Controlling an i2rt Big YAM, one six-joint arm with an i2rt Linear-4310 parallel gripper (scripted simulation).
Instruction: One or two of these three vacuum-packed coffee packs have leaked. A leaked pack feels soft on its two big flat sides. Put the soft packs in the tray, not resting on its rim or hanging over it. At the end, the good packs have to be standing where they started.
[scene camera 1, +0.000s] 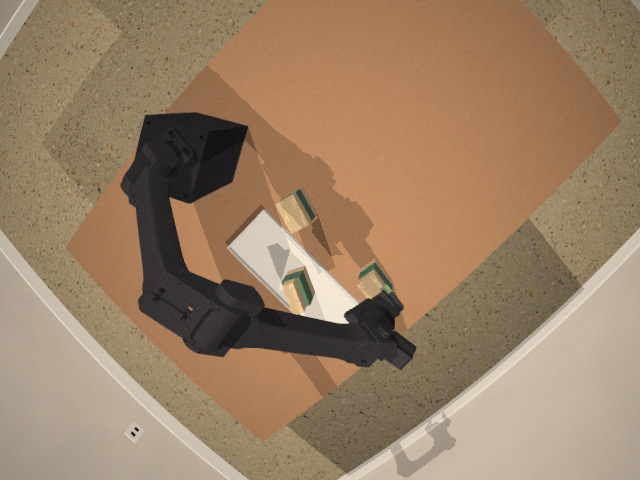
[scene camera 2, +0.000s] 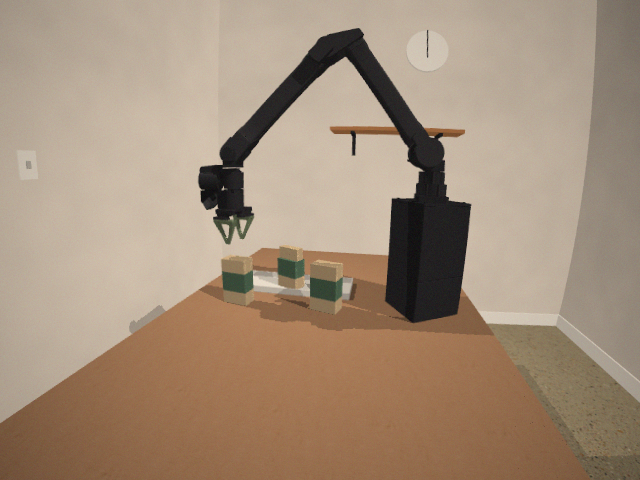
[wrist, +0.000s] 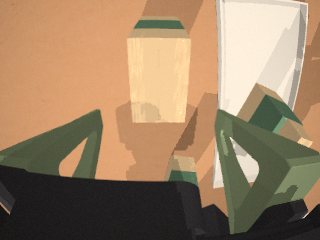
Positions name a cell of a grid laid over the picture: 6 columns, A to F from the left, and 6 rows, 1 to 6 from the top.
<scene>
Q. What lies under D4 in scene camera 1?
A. The gripper.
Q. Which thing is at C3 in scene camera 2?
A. The gripper.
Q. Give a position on a white tray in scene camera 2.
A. C4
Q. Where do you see a white tray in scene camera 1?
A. C4
</scene>
